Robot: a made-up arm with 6 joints.
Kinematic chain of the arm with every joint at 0, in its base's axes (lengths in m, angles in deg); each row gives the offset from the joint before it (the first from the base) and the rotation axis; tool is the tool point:
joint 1: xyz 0 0 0.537 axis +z
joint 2: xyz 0 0 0 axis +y
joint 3: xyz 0 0 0.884 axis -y
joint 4: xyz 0 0 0 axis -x
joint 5: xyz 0.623 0 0 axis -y
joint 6: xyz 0 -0.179 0 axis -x
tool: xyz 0 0 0
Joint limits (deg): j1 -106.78..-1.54 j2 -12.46..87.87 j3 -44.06..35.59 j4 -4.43..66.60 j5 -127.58..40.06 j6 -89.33..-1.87
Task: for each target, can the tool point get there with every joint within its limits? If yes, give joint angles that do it. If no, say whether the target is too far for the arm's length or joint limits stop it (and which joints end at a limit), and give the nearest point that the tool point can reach.
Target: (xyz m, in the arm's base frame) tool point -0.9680 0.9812 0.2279
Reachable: no: joint limits stop it (at a limit: joint 1, joint 2, joint 3, joint 4) | nearest point -0.3027 -0.3858 0.1156 | short by 1.524 m
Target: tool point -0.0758 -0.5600 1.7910
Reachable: yes | joints -86.91 2.20 24.58 53.73 -4.22 -40.01
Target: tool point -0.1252 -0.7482 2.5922
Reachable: no: too far | nearest point -0.0824 -0.4924 1.8896 | short by 0.749 m
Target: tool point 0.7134 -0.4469 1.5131
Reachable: yes | joints -19.85 13.79 23.06 5.60 -83.10 -66.36
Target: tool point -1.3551 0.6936 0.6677
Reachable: no: joint limits stop it (at a limit: joint 1, joint 2, joint 3, joint 4) | nearest point -0.2669 -0.2670 1.0620 | short by 1.504 m
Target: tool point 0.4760 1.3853 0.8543
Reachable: no: joint limits stop it (at a limit: joint 1, joint 3, joint 4) | nearest point 0.6457 -0.0885 1.0057 | short by 1.491 m
